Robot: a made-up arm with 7 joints.
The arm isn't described. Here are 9 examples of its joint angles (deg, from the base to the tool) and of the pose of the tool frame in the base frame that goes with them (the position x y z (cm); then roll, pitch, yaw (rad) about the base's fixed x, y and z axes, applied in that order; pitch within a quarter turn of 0, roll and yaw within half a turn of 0).
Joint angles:
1: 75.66 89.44 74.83 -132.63 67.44 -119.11 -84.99
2: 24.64 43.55 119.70 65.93 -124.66 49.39 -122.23
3: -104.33 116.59 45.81 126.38 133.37 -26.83 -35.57
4: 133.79 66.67 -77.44 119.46 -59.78 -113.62 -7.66
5: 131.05 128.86 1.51 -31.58 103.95 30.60 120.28
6: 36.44 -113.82 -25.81 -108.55 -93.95 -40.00 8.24
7: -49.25 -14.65 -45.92 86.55 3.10 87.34 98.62
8: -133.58 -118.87 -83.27 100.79 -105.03 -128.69 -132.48
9: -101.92 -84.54 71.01 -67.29 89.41 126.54 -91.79
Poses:
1: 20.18 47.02 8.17 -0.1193 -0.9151 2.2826
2: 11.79 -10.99 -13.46 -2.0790 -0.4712 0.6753
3: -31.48 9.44 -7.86 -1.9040 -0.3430 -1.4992
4: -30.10 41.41 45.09 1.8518 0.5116 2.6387
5: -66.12 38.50 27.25 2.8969 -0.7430 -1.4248
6: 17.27 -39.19 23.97 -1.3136 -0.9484 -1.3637
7: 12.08 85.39 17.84 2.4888 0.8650 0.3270
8: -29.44 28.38 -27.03 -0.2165 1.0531 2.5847
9: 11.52 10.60 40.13 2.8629 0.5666 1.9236
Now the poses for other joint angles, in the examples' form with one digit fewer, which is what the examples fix.
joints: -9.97 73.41 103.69 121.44 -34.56 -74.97 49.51
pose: -27.3 -13.8 50.6 1.725 -1.024 1.766
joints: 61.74 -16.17 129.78 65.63 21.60 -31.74 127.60
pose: -46.4 -28.9 -29.2 -1.669 0.280 0.351
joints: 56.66 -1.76 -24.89 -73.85 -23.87 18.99 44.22
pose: 37.1 121.0 38.2 1.263 0.658 0.208
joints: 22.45 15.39 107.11 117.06 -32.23 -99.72 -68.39
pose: -3.3 -25.9 4.1 -0.293 0.440 -2.635
